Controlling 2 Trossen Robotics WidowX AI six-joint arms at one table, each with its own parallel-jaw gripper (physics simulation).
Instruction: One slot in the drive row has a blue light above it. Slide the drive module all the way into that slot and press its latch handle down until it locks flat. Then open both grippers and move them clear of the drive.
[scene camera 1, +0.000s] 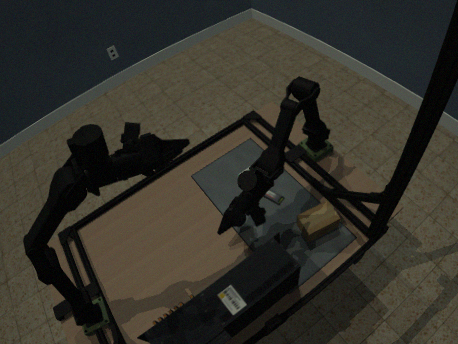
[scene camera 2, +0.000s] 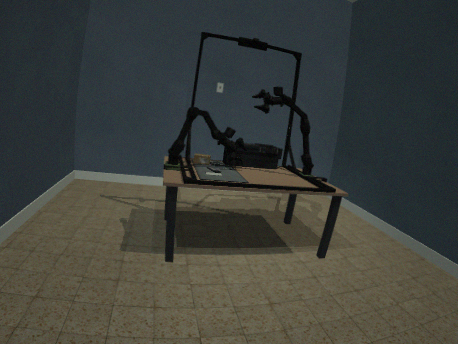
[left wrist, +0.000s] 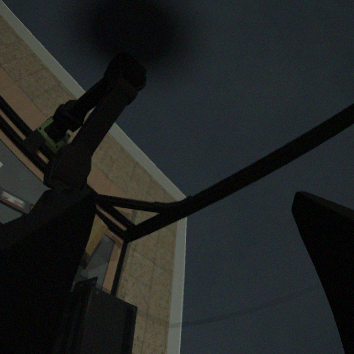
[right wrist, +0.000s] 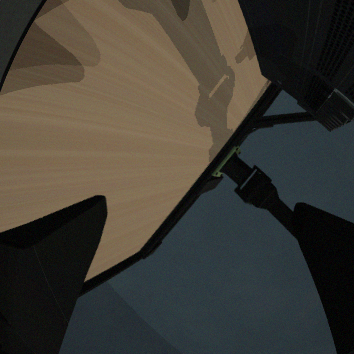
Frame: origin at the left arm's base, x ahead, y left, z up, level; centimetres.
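Seen in the pictures: left gripper, fingertip midpoint: (scene camera 1: 185, 145) (scene camera 2: 253, 101) (left wrist: 198, 201); right gripper, fingertip midpoint: (scene camera 1: 220, 229) (scene camera 2: 244, 155) (right wrist: 204, 209); left arm's base, link origin: (scene camera 1: 92, 315) (scene camera 2: 306, 174) (right wrist: 227, 162); right arm's base, link origin: (scene camera 1: 316, 144) (scene camera 2: 172, 163) (left wrist: 54, 131).
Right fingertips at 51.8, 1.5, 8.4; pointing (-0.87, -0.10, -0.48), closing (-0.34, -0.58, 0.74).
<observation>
Pixels of each thing's middle, then the offset from my right fingertips to it, as dx, dy, dz. Level surfaces: height alone.
- drive module, body centre: (left wrist: 9, 201) (scene camera 1: 265, 193) +21.5, +9.5, -10.4
- grey mat, surface height: dz -10.9
- dark drive chassis, body centre: (right wrist: 332, 20) (scene camera 1: 227, 308) (scene camera 2: 251, 155) -10.2, -22.3, -2.3
- tan block, body centre: (left wrist: 83, 233) (scene camera 1: 318, 221) (scene camera 2: 202, 159) +29.6, -11.4, -7.9
- white card, body centre: (scene camera 2: 213, 173) +22.4, +20.6, -10.8
The drive module (scene camera 1: 274, 196) (left wrist: 15, 201), a slim piece with a silver label, lies on the grey mat (scene camera 1: 215, 175), partly hidden by the right arm in scene camera 1. The dark drive chassis (scene camera 1: 260, 280) (scene camera 2: 255, 156) (left wrist: 107, 320) (right wrist: 305, 45) stands at the near table edge in scene camera 1, with a row of copper-coloured tabs (scene camera 1: 172, 311) along one side. The blue light does not show, and the latch handle's position cannot be told. My right gripper (scene camera 1: 241, 226) (right wrist: 204, 209) is open and empty, above the table between mat and chassis. My left gripper (scene camera 2: 255, 101) (left wrist: 198, 201) is open and empty, high over the table's far side.
A tan block (scene camera 1: 320, 222) (scene camera 2: 202, 159) sits on the mat beside the chassis. A white card (scene camera 2: 214, 174) lies on the mat. A black frame edges the table, and its upright post (scene camera 1: 415, 130) rises at the right in scene camera 1.
</observation>
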